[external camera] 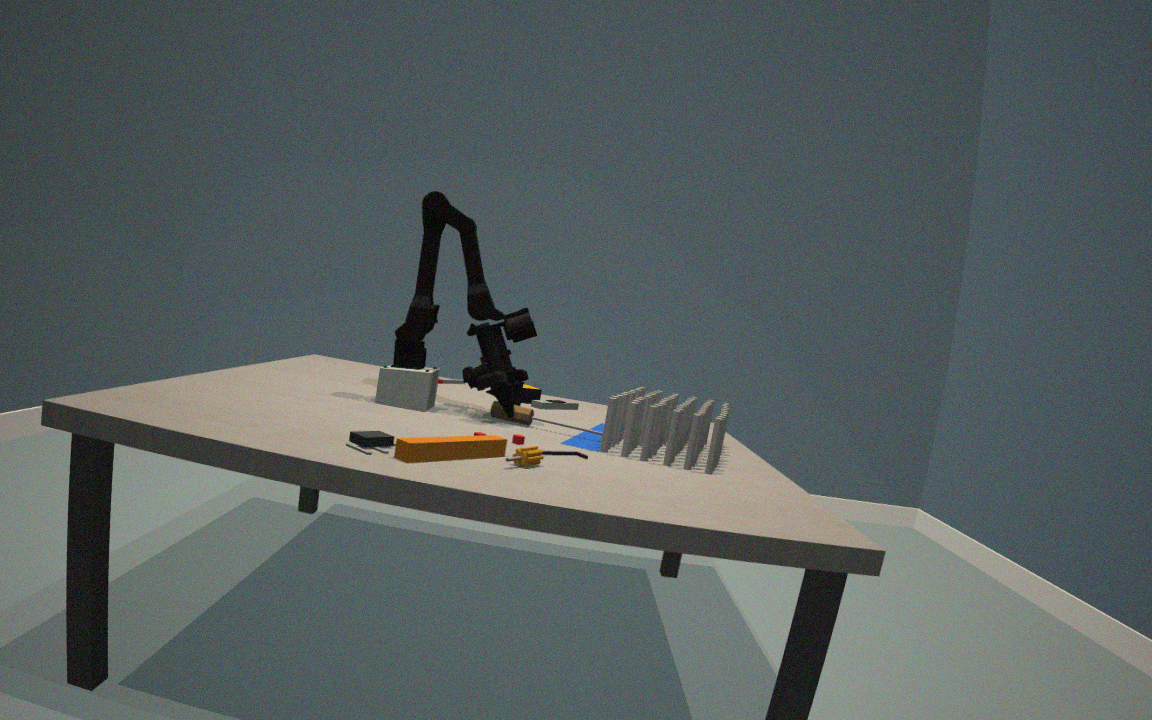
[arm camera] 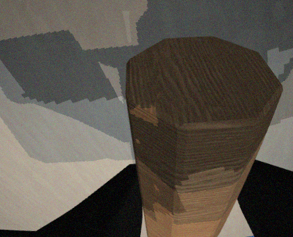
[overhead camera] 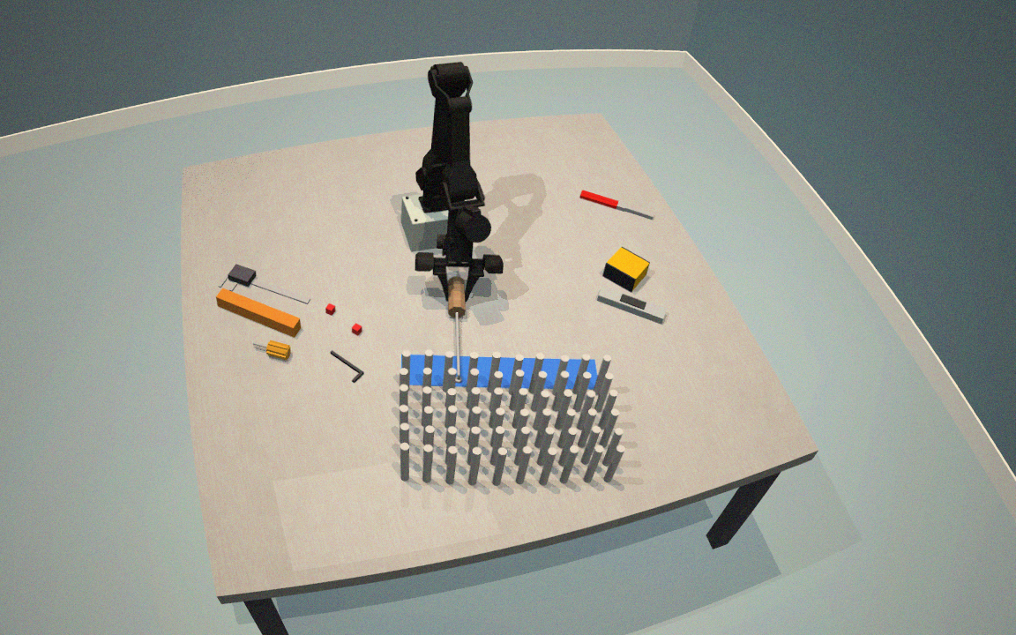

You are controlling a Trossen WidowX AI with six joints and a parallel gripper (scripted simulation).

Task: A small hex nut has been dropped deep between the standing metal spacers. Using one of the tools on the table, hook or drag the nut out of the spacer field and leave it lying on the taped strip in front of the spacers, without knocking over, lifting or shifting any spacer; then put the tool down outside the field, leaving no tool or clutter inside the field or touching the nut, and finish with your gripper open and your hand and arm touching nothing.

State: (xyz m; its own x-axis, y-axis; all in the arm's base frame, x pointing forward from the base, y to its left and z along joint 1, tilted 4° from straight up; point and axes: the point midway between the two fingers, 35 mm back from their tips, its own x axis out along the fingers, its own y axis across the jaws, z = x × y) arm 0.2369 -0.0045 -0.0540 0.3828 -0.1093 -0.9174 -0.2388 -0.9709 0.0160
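Now: the red-handled tool 51 cm to the left of my gripper tip, 26 cm behind it and 1 cm below it. Round my gripper tip: blue taped strip 20 cm ahead, 4 cm to the left, 2 cm below; hex nut 20 cm ahead, 5 cm to the right, 1 cm below; black hex key 26 cm to the right, 13 cm ahead, 1 cm below.
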